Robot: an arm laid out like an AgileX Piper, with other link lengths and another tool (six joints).
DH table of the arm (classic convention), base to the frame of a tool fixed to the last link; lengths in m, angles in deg. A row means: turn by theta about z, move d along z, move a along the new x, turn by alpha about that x. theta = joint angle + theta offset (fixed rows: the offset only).
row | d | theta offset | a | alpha
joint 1 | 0.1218 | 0 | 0 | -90
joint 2 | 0 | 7.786 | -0.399 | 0
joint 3 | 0 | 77.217 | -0.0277 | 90
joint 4 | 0.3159 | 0 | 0 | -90
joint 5 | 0 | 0 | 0 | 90
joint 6 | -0.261 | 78.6 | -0.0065 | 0.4
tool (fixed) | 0.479 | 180 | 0 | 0
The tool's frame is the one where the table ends.
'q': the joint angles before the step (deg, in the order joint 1, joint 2, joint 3, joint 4, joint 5, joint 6). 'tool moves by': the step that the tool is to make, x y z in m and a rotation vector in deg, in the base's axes. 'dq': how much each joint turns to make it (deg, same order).
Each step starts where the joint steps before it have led.
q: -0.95, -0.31, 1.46, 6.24, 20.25, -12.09
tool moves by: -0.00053, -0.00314, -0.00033, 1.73, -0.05, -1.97
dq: -1.49, -0.27, 0.00, 0.01, 0.21, 1.79
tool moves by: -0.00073, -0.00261, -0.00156, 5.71, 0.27, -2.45
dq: 0.00, 0.00, -0.06, -2.20, 0.31, 8.22
